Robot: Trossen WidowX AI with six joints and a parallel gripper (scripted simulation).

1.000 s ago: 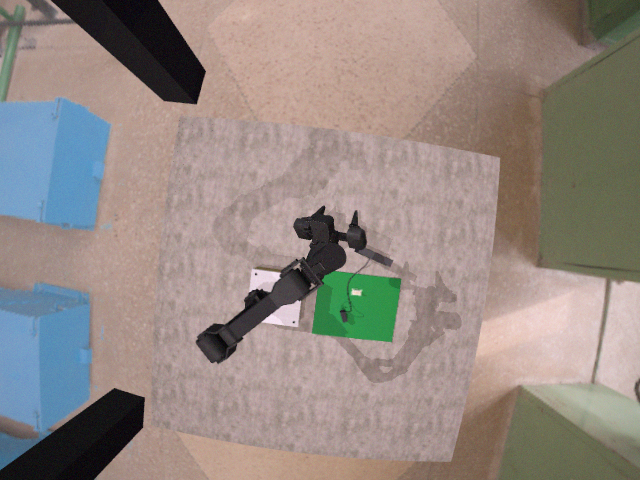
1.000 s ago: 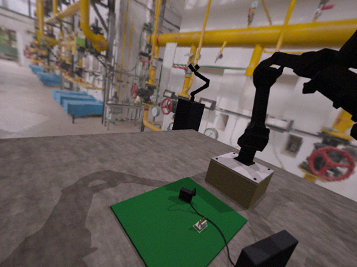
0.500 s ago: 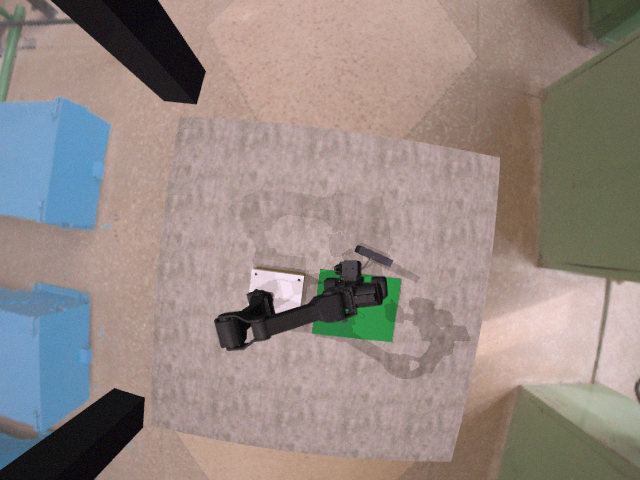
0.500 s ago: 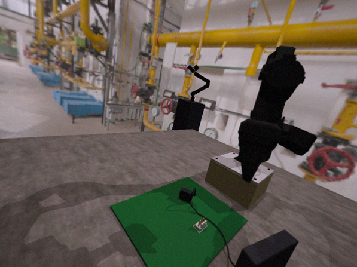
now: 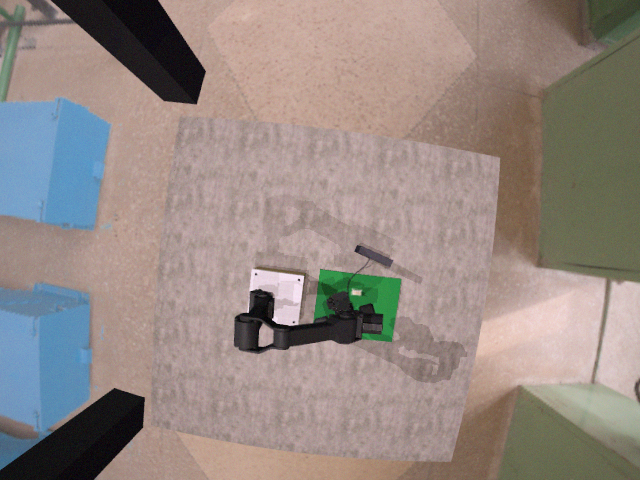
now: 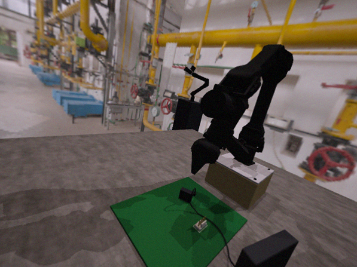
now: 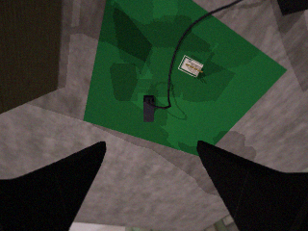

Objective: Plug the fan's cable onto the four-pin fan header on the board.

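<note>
Now: gripper tip 10 cm above the black fan plug and 1 cm to the left of it. The rest, counted from my gripper tip: black fan (21 cm to the left, 6 cm below, 6 cm ahead); green board (14 cm below, 5 cm ahead, 3 cm to the left); four-pin header (12 cm below, 8 cm to the left, 3 cm ahead).
</note>
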